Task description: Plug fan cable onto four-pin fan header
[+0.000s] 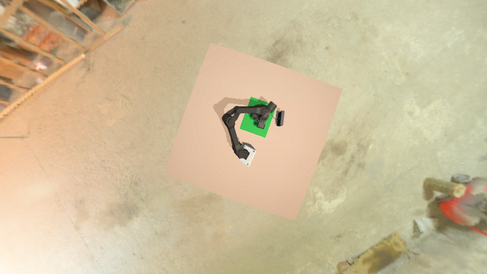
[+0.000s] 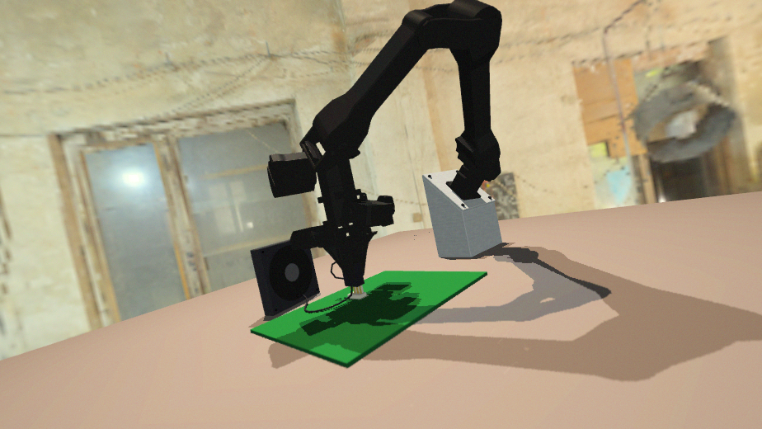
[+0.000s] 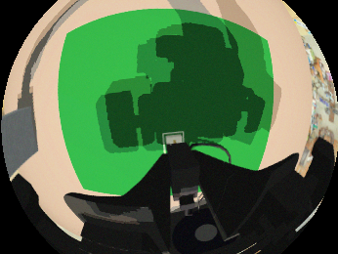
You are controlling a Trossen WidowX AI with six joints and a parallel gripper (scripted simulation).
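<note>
The black plug is 1 cm to the right of my gripper tip and 1 cm above it. Also, from my gripper tip: four-pin header 1 cm to the right, 4 cm below; black fan 6 cm ahead, 13 cm to the right, 2 cm above; green board 3 cm to the left, 5 cm below.
</note>
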